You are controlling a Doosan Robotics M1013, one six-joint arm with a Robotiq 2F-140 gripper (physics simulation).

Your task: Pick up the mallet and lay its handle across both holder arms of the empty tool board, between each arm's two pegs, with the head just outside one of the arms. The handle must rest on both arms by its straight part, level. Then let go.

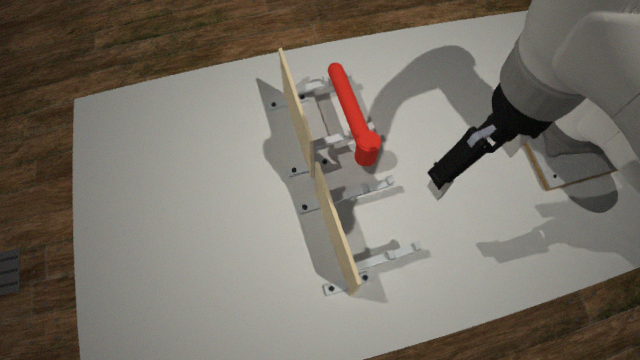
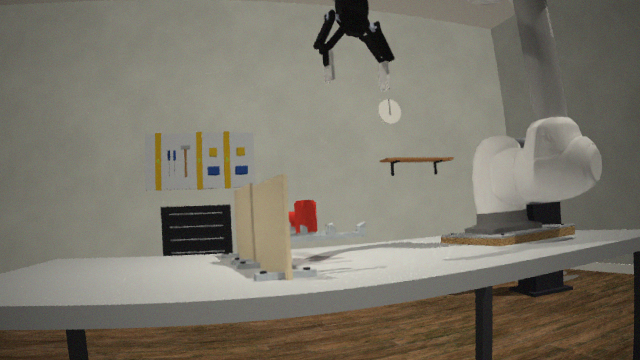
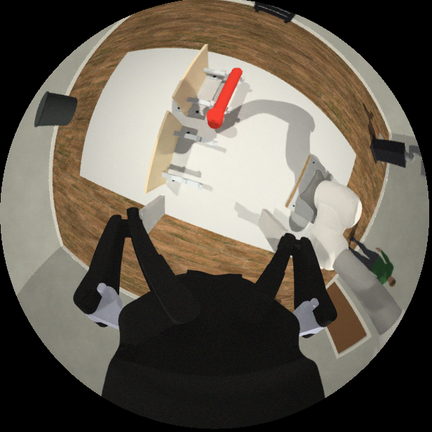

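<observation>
The red mallet [image 1: 350, 107] [image 2: 305, 216] [image 3: 227, 95] lies across the two arms of the other tool board [image 1: 296, 110] [image 3: 192, 82]. Its head is outside the arm nearer the empty tool board [image 1: 337, 232] [image 2: 271, 227] [image 3: 162, 150], whose pale panel stands upright. The empty board's two holder arms [image 1: 400, 252] [image 3: 187, 181] stick out toward the robot's side, with pegs near their ends. My gripper [image 1: 439, 187] [image 2: 356, 79] [image 3: 212, 210] is open and empty, high above the table and well apart from the mallet and both boards. The handle's underside is hidden.
The boards stand nearly end to end on the white table [image 1: 175, 200] [image 2: 125, 280] [image 3: 120, 110], fixed by small feet. The robot's base plate [image 1: 537, 167] [image 2: 500, 240] [image 3: 298, 181] has a wooden edge and is on the side the arms point to.
</observation>
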